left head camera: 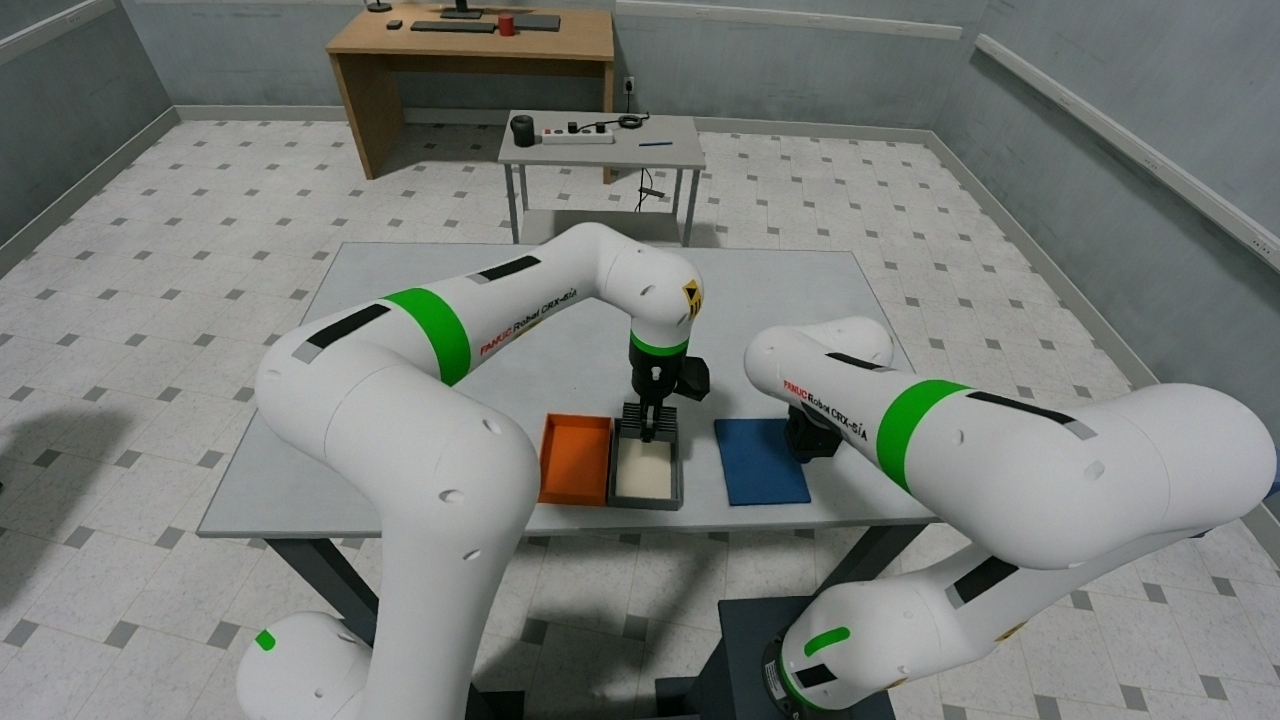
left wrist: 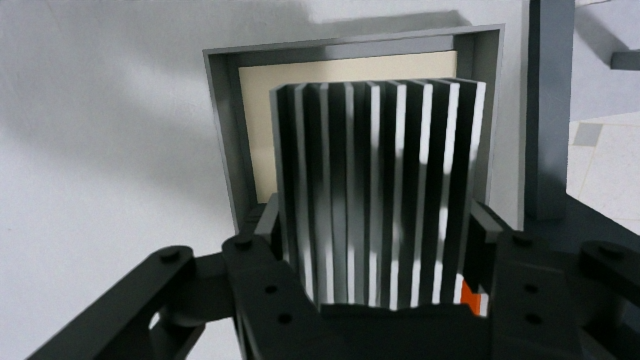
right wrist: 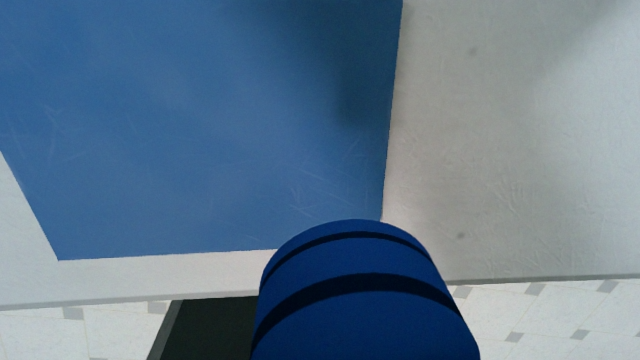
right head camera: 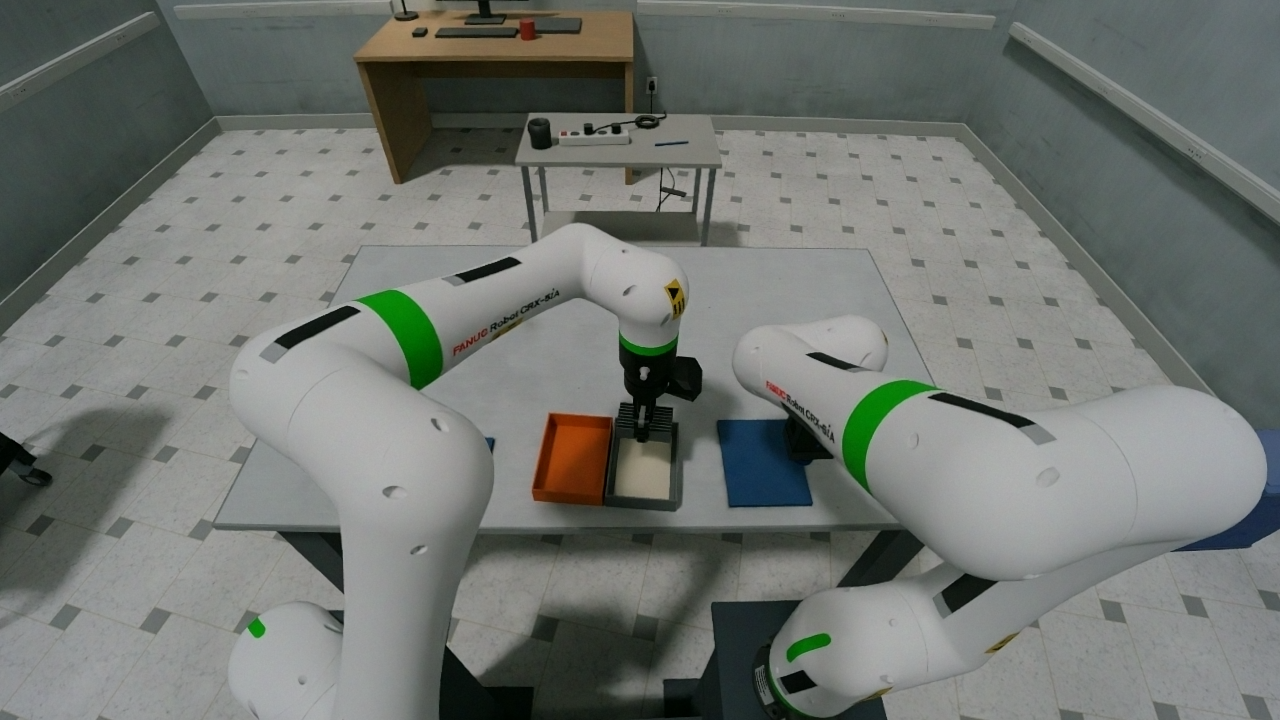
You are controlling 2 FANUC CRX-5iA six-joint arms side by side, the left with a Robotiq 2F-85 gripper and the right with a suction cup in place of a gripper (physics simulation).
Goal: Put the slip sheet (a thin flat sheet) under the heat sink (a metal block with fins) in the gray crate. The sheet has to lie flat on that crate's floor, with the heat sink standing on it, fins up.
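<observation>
The cream slip sheet (left head camera: pixel 644 472) (right head camera: pixel 641 472) (left wrist: pixel 300 74) lies flat on the floor of the gray crate (left head camera: pixel 646 504) (right head camera: pixel 641 505) (left wrist: pixel 231 150). My left gripper (left head camera: pixel 646 437) (right head camera: pixel 640 437) (left wrist: pixel 375 225) is shut on the dark heat sink (left head camera: pixel 631 420) (right head camera: pixel 663 420) (left wrist: pixel 375 165) and holds it fins up above the crate, toward its far end in the head views. The heat sink hides part of the sheet in the left wrist view. My right suction cup (right wrist: pixel 357 260) carries nothing and hangs above the right edge of the blue mat. In the head views my right arm hides the cup.
An orange tray (left head camera: pixel 575 461) (right head camera: pixel 572 461) (left wrist: pixel 469 298) stands against the crate's left side in the head views. A blue mat (left head camera: pixel 760 470) (right head camera: pixel 762 470) (right wrist: pixel 200 150) lies right of the crate. My right arm reaches over its right side. A sliver of another blue piece (right head camera: pixel 490 442) shows behind my left arm.
</observation>
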